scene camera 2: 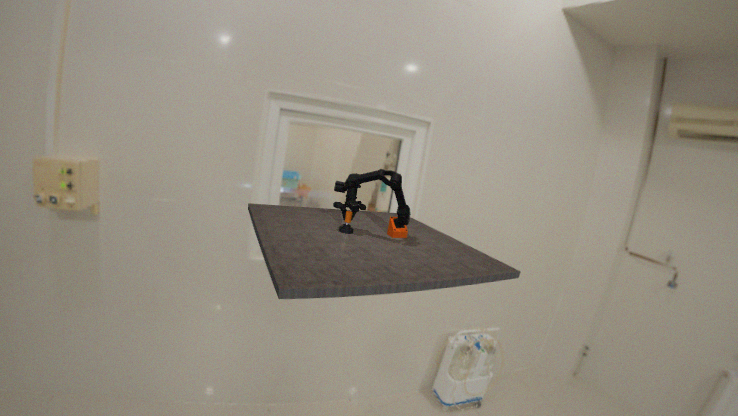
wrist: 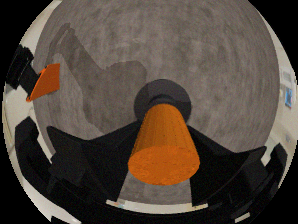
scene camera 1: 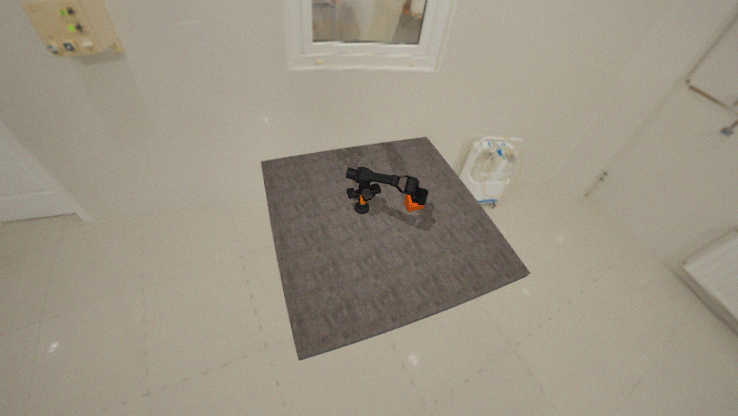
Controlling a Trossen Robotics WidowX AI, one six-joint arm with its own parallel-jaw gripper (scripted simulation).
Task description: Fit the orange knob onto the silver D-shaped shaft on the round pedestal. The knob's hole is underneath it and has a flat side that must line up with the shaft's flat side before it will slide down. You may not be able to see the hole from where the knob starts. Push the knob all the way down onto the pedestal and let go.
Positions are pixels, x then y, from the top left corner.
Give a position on an orange knob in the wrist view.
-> At 164,154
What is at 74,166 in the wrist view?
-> The gripper.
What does the gripper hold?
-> An orange knob.
